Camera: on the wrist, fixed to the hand. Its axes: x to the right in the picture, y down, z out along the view.
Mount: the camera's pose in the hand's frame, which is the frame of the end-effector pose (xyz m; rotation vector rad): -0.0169 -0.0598 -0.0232 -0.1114 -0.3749 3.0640
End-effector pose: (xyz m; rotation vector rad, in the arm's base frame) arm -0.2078 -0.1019 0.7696 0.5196 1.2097 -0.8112
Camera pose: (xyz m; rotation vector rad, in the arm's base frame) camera -0.2709 -0.1174 0.7828 1.1775 -0.7196 1.7038
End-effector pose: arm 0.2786 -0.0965 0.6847 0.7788 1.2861 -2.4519
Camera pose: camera 0.2727 -0.0435 0.7242 0.7010 -0.4959 0.1908
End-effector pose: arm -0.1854 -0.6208 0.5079 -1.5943 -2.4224 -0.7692
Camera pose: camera -0.2350 -0.6643 0.5012 -2.4466 1.4602 0.2850
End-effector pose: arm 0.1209 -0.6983 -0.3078 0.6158 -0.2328 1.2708
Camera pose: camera 0.1681 -0.7091 -0.3531 0.1294 0.9315 -1.7100
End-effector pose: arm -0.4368 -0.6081 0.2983 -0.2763 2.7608 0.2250
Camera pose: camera -0.4159 -0.6677 0.3187 2.9659 0.3005 0.6910
